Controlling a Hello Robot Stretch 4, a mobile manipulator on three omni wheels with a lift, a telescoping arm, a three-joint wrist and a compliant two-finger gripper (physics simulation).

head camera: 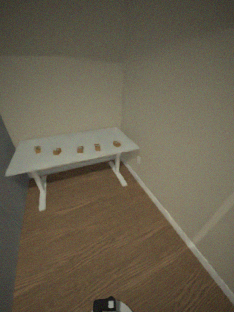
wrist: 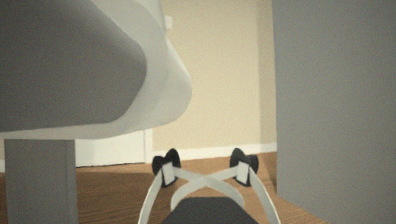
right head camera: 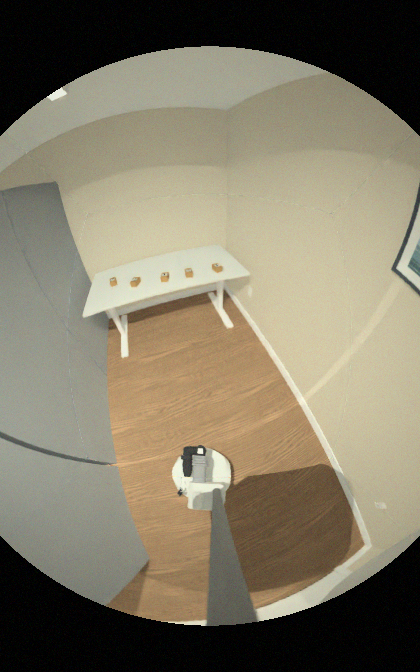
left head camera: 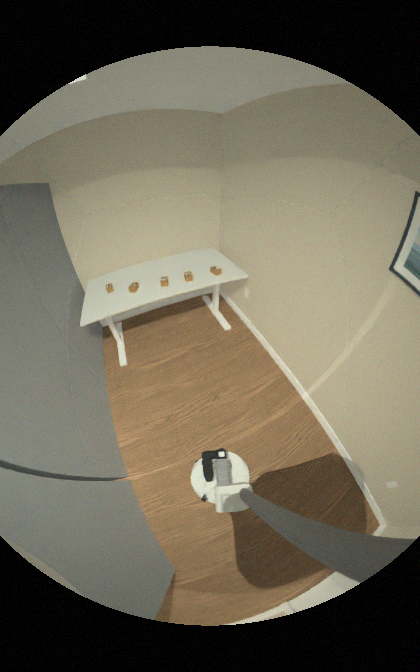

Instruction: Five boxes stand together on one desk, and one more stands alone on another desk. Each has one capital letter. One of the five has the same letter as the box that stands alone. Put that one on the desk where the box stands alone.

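Frame: origin at the robot's base, x ahead, y left, z up, level; metres.
Seen in the pictures: gripper, fingertip midpoint: (wrist: pixel 204 160).
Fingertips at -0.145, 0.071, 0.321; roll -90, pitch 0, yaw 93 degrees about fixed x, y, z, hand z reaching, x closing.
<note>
Offsets run from my fingertips to a thing's top centre, as dx, dy, dz. Level surfaces: height alone.
A white desk {dz +0.371} (head camera: pixel 70 160) (left head camera: pixel 150 296) (right head camera: pixel 150 292) stands at the far end of the room. Five small orange-brown boxes stand in a row on it: the leftmost box {+1.572, +0.845, +0.421} (head camera: pixel 37 149) (left head camera: pixel 109 288) (right head camera: pixel 113 282), the second {+1.532, +0.584, +0.421} (head camera: pixel 57 151) (left head camera: pixel 133 287) (right head camera: pixel 135 282), the middle one {+1.580, +0.313, +0.421} (head camera: pixel 80 149) (left head camera: pixel 164 281) (right head camera: pixel 165 277), the fourth {+1.639, +0.109, +0.421} (head camera: pixel 97 147) (left head camera: pixel 188 276) (right head camera: pixel 188 273) and the rightmost {+1.732, -0.139, +0.421} (head camera: pixel 117 144) (left head camera: pixel 215 270) (right head camera: pixel 217 268). Their letters are too small to read. The lone box and its desk do not show. My gripper (wrist: pixel 204 160) is open and empty, far from the desk.
A grey partition (left head camera: pixel 40 350) (right head camera: pixel 40 350) (wrist: pixel 335 100) runs along the left in the head views and stands at the right in the wrist view. A beige wall (head camera: pixel 185 125) with a white baseboard (head camera: pixel 170 217) runs along the right. A framed picture (left head camera: pixel 406 255) (right head camera: pixel 407 250) hangs there.
</note>
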